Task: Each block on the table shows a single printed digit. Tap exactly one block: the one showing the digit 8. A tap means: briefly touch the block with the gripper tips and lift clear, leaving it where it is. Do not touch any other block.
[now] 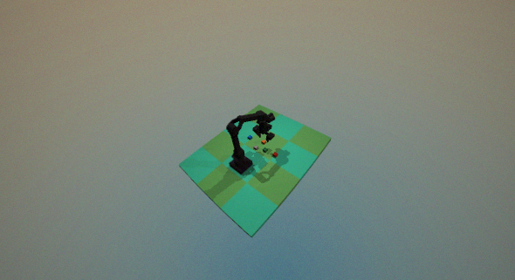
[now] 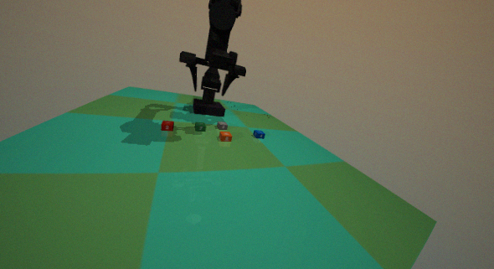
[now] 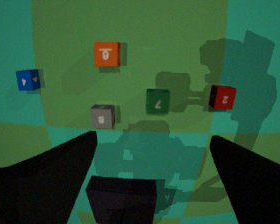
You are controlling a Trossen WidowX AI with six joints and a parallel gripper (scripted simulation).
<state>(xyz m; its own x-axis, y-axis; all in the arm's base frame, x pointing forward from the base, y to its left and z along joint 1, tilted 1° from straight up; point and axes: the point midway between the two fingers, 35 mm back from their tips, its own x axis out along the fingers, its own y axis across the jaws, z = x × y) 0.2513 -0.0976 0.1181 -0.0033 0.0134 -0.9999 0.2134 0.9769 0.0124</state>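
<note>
Now: gripper tip 110 mm above the grey block, 80 mm to the right of it and 20 mm past it. Also, from my gripper tip: orange block: 110 mm below, 70 mm ahead, 50 mm to the left; then red block: 110 mm to the right, 110 mm below, 20 mm behind; then green block: 110 mm below, 10 mm to the right, 10 mm behind.
</note>
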